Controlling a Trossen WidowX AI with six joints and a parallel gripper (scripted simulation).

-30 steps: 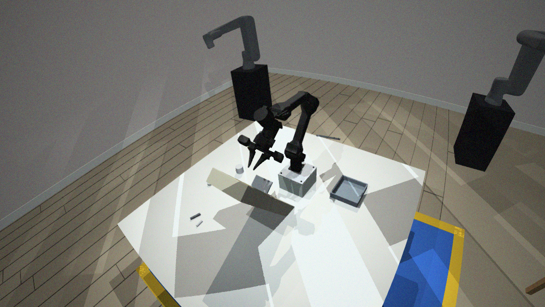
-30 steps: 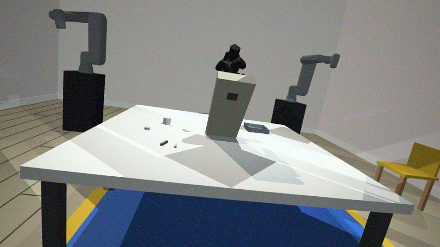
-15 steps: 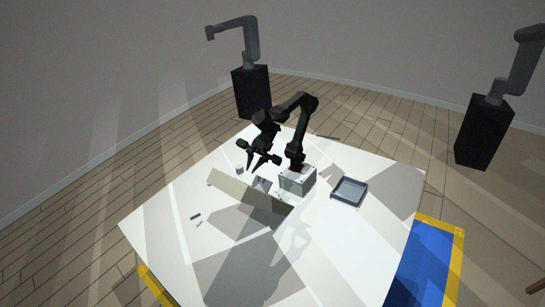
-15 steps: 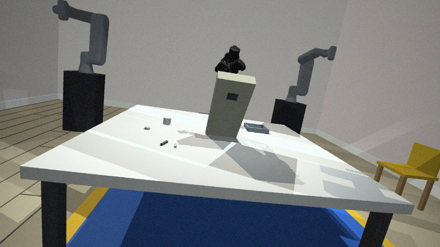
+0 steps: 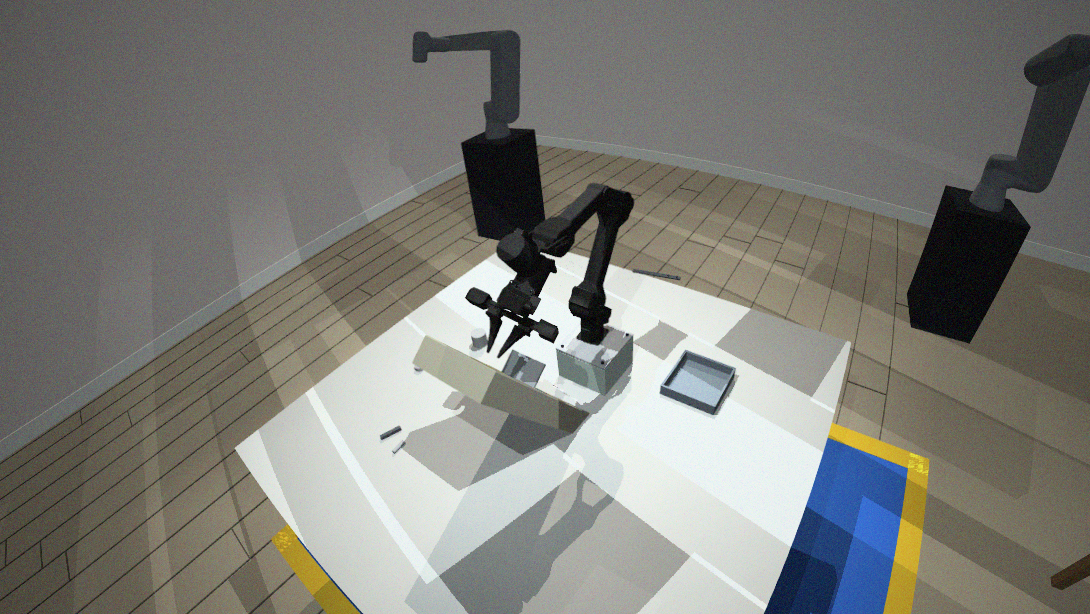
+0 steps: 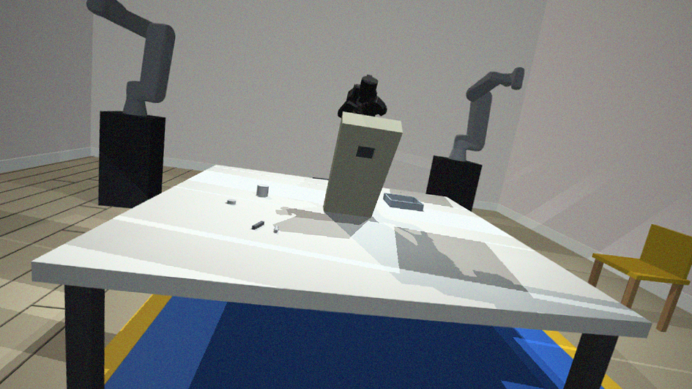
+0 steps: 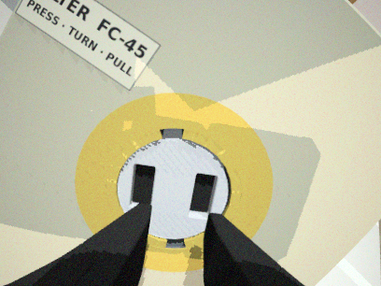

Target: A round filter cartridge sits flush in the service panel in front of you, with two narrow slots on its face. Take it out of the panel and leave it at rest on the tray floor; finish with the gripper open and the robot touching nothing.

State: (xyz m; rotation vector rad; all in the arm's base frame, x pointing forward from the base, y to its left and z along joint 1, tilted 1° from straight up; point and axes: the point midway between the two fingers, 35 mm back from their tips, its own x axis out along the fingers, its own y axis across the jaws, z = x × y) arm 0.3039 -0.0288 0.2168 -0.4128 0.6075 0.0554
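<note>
Now: the round filter cartridge 3 cm ahead of my gripper tip and 2 cm below it. Round my gripper tip: disc 40 cm to the right, 29 cm below, 9 cm behind; dark grey tray 37 cm behind, 32 cm to the left, 28 cm below.
</note>
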